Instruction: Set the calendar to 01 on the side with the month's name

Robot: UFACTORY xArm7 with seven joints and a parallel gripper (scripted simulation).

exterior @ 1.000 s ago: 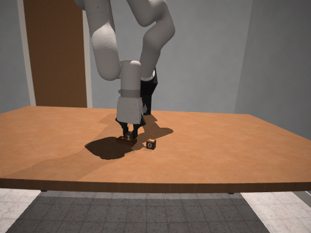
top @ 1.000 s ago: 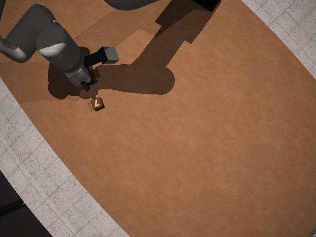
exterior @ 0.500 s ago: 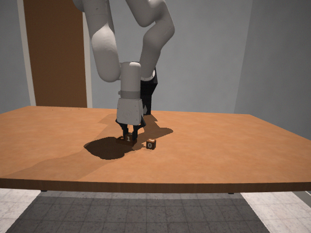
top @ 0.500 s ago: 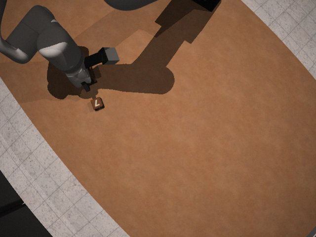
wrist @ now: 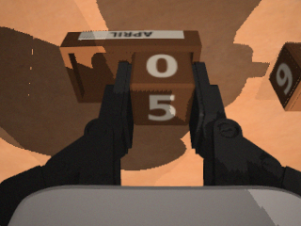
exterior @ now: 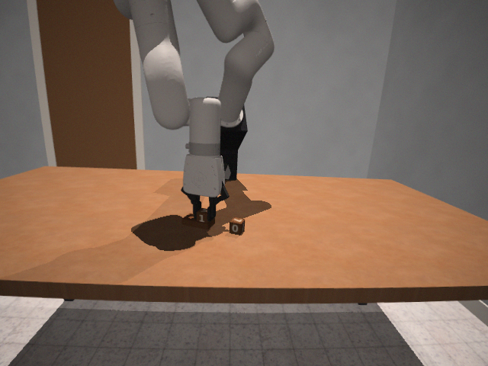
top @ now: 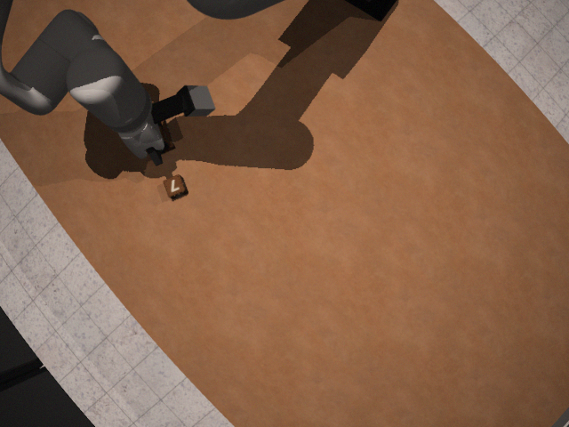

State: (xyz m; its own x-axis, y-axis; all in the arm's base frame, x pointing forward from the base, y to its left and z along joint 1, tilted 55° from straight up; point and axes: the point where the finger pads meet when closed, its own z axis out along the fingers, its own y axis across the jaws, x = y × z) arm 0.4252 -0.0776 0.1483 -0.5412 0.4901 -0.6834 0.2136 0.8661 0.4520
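My gripper is now 30 mm above the calendar tray, 20 mm to the left of it and 10 mm past it. From my hand the other things lie so: cube (90 mm to the left, 30 mm ahead, 20 mm below).
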